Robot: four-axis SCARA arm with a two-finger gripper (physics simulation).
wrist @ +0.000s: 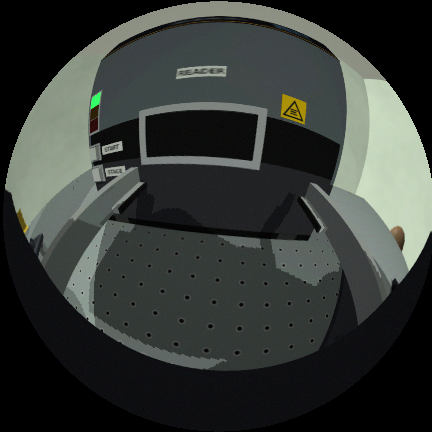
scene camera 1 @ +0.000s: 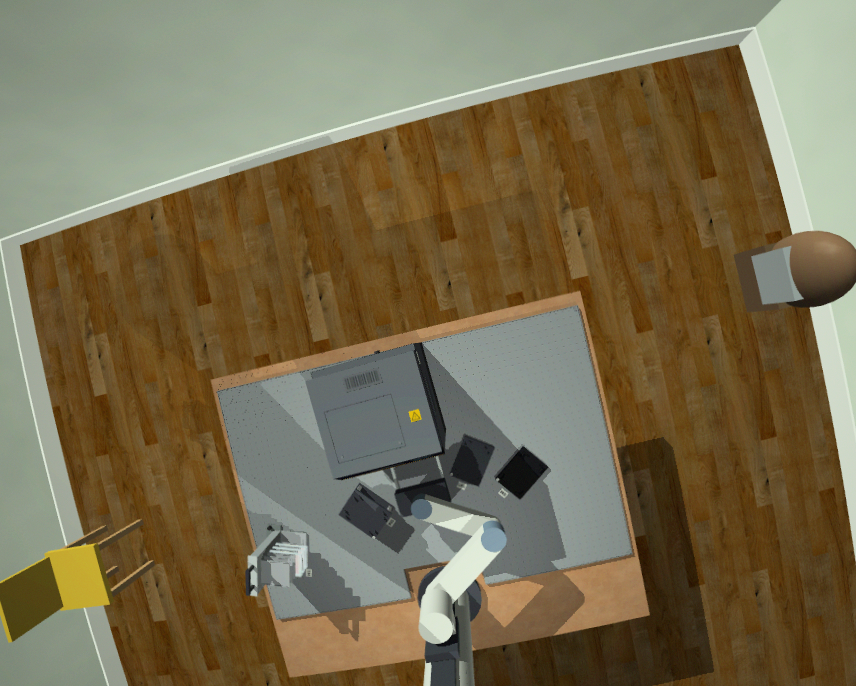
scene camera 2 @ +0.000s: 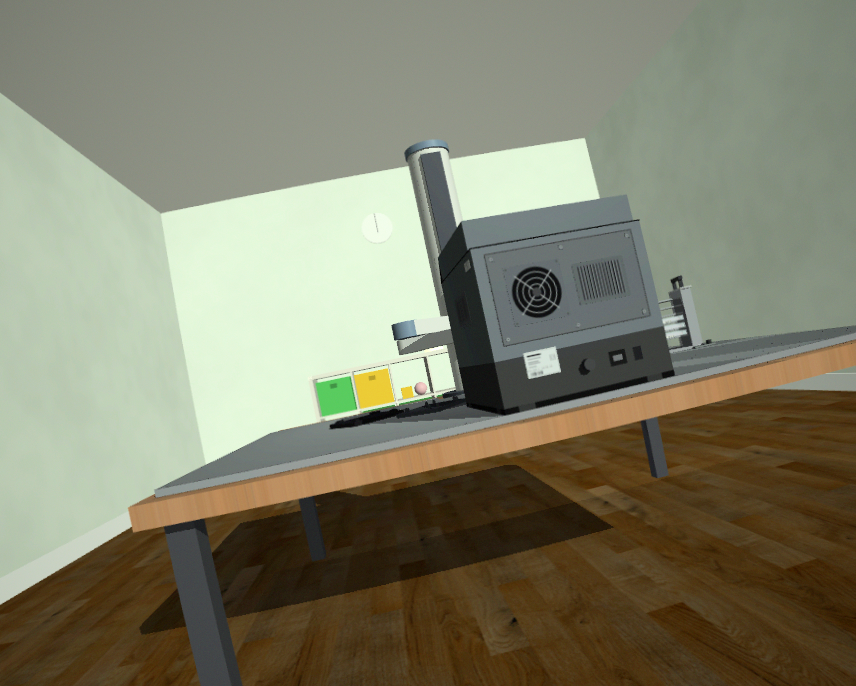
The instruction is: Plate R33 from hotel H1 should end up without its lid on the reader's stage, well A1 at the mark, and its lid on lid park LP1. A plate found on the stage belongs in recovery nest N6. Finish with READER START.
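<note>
The reader stands at the table's back edge. In the wrist view its front shows a green light, a START button, a STAGE button and a dark framed opening; no stage shows outside it. My gripper is open and empty, fingers toward the reader's front, low over the table. Hotel H1 stands at the table's left in scene camera 1, with several pale plates; R33 cannot be picked out. LP1 and N6 cannot be told apart by label.
A dark station lies between hotel and gripper. Two more dark stations lie right of the reader. The arm's elbow is bent to the right. A yellow chair stands on the floor beyond the table's left side.
</note>
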